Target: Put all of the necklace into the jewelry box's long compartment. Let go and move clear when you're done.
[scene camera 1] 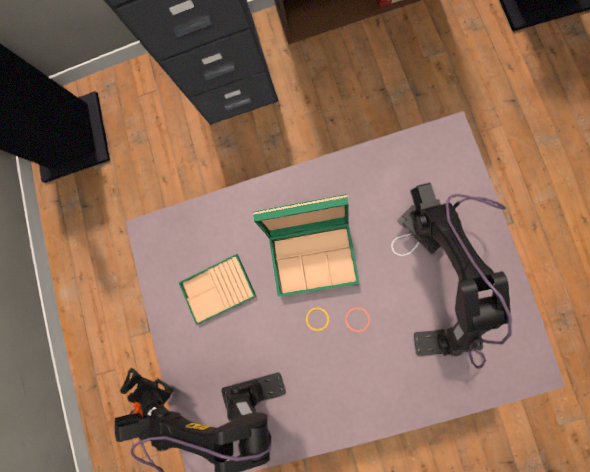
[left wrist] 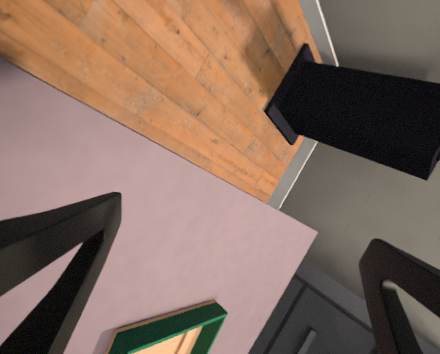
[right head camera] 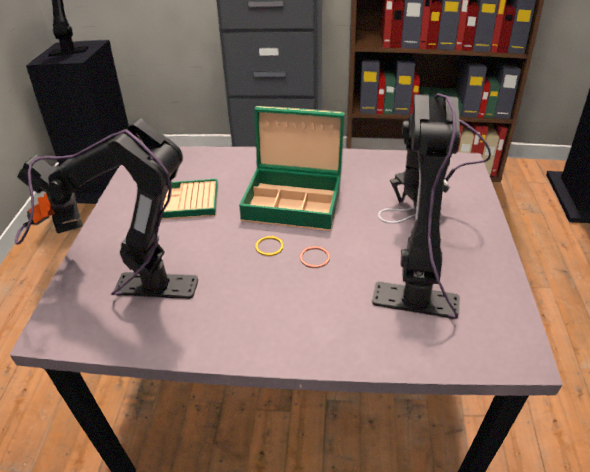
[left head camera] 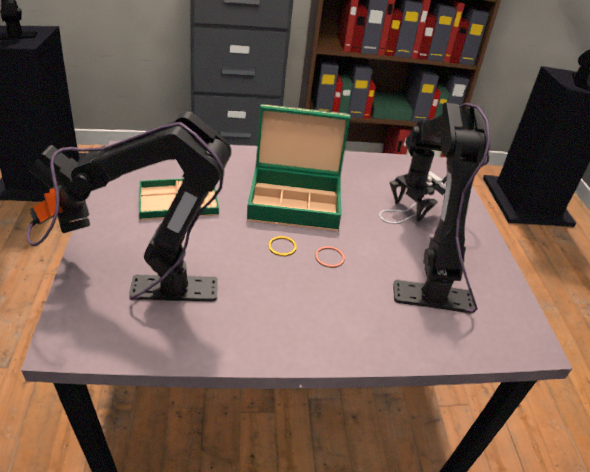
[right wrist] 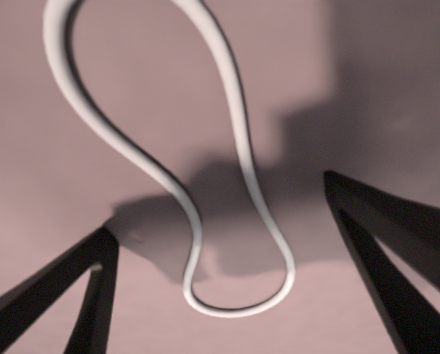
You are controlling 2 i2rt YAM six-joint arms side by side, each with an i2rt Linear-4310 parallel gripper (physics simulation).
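Seen in the pictures: left gripper, fingertip midpoint: [scene camera 1: 143, 374] [left wrist: 245, 229]; right gripper, fingertip midpoint: [scene camera 1: 417, 233] [right head camera: 410, 210] [left head camera: 407, 212] [right wrist: 211, 211]; left arm's base, link origin: [scene camera 1: 253, 390] [right head camera: 156, 286] [left head camera: 174, 289]; right arm's base, link origin: [scene camera 1: 447, 340] [right head camera: 415, 301] [left head camera: 433, 297].
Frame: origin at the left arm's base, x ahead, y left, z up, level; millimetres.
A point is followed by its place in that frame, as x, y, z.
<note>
The white necklace [left head camera: 395, 222] {269, -589, 4} [right head camera: 395, 222] {269, -594, 3} [scene camera 1: 401, 255] {271, -571, 5} [right wrist: 241, 135] {319, -678, 4} lies on the table as a narrow-waisted loop, right of the box. My right gripper [left head camera: 409, 207] {323, -640, 2} [right wrist: 211, 211] {323, -640, 2} is open low above it; in the right wrist view the loop's near end lies between the spread fingers, not gripped. The green jewelry box [left head camera: 295, 215] {244, -298, 37} [right head camera: 287, 214] {244, -302, 40} [scene camera 1: 320, 290] {245, -300, 55} stands open; its long compartment [scene camera 1: 312, 243] {391, -316, 6} runs along the back, behind three small ones. My left gripper [scene camera 1: 148, 377] {154, 279, 116} [left wrist: 245, 229] {154, 279, 116} is open and empty, off the table's left side. The arm hides part of the necklace in scene camera 1.
A green-rimmed tray [left head camera: 150, 215] {255, 89, 13} [right head camera: 200, 213] {276, -53, 12} [scene camera 1: 225, 310] {267, 11, 25} [left wrist: 170, 327] {306, 126, 17} lies left of the box. A yellow ring [left head camera: 282, 254] {125, -259, 4} [right head camera: 269, 254] {124, -265, 4} [scene camera 1: 317, 330] {125, -251, 5} and a coral ring [left head camera: 330, 266] {85, -377, 3} [right head camera: 315, 266] {86, -383, 3} [scene camera 1: 358, 331] {87, -372, 5} lie in front of it. The box's raised lid [left head camera: 302, 140] {459, -324, 144} stands at its back.
</note>
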